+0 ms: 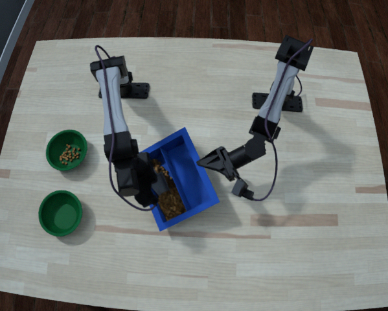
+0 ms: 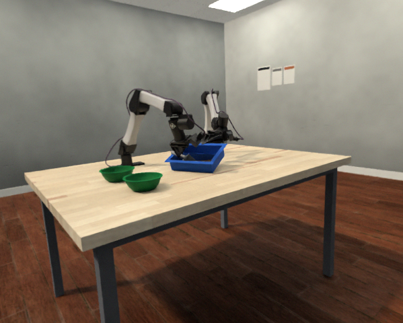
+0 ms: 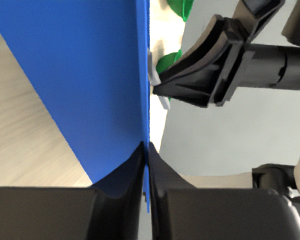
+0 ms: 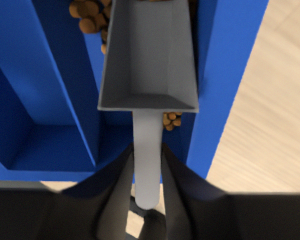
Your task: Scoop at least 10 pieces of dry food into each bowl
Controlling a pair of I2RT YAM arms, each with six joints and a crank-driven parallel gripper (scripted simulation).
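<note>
Now: the blue box 3 cm ahead of my right hand, 8 cm to the left of it and 1 cm below it. Round my right hand: grey scoop 3 cm ahead, 2 cm to the left, 3 cm below.
</note>
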